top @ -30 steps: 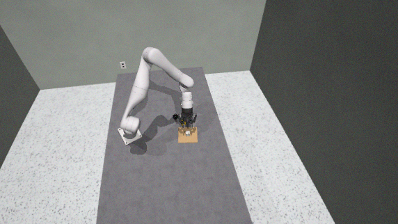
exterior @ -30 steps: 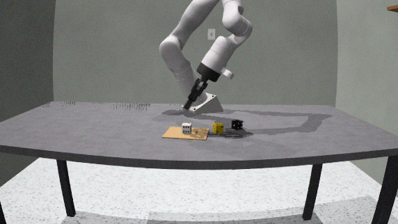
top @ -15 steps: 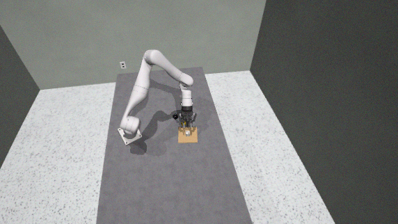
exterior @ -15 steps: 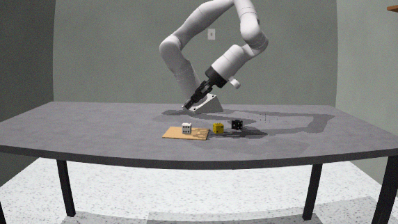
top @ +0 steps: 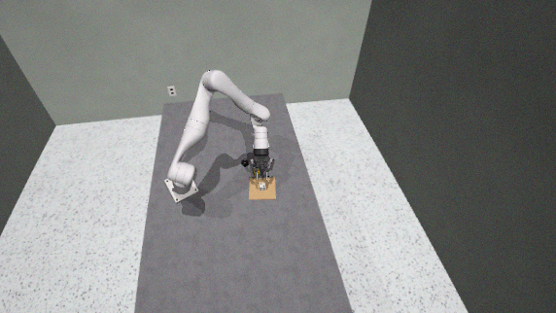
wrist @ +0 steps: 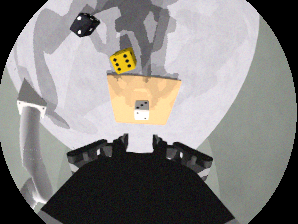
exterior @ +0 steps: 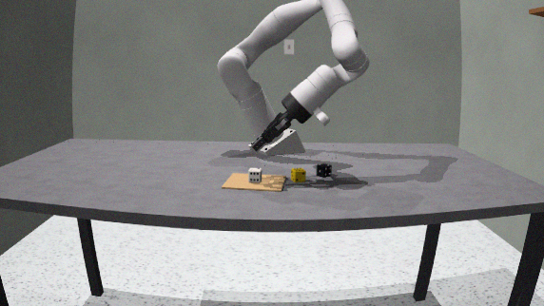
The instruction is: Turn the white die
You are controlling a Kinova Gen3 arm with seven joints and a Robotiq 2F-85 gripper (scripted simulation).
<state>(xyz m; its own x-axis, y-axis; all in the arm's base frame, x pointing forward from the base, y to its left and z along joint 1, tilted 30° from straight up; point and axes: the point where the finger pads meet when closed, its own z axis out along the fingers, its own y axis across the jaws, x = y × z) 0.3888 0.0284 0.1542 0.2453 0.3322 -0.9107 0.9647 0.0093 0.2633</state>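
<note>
Now: the white die 10 mm to the right of my hand and 80 mm below it. Round my hand: tan mat (10 mm to the right, 100 mm below); then yellow die (20 mm behind, 100 mm to the left, 80 mm below); then black die (70 mm behind, 170 mm to the left, 80 mm below).
</note>
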